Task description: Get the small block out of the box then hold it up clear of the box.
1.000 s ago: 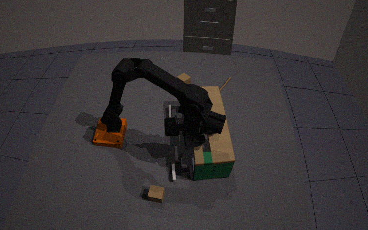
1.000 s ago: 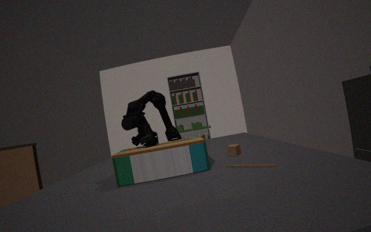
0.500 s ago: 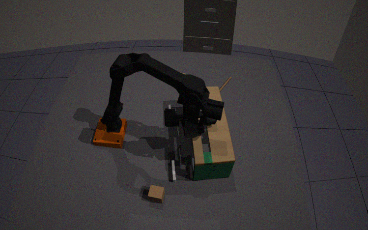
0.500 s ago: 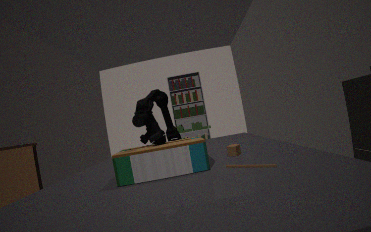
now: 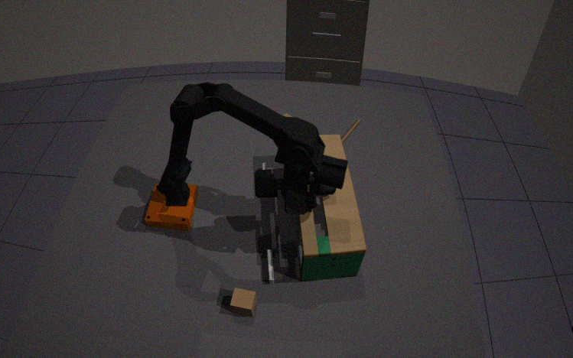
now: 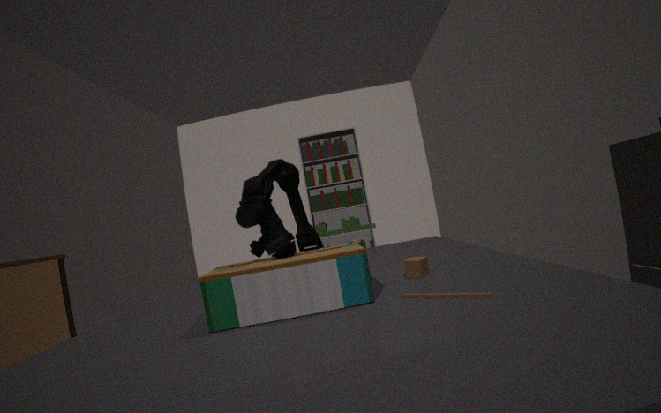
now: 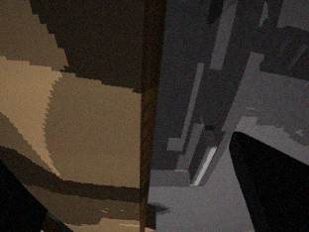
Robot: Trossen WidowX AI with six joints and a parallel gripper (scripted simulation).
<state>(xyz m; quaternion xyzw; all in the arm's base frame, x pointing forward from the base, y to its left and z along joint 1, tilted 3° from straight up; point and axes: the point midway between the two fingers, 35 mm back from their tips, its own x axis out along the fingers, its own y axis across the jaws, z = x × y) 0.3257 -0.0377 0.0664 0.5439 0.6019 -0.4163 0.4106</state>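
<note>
Now: the box 40 mm ahead of my gripper tip, 20 mm to the right of it and 20 mm below it. Also, from my gripper tip: thin wooden stick (330 mm to the left, 190 mm ahead, 80 mm below).
</note>
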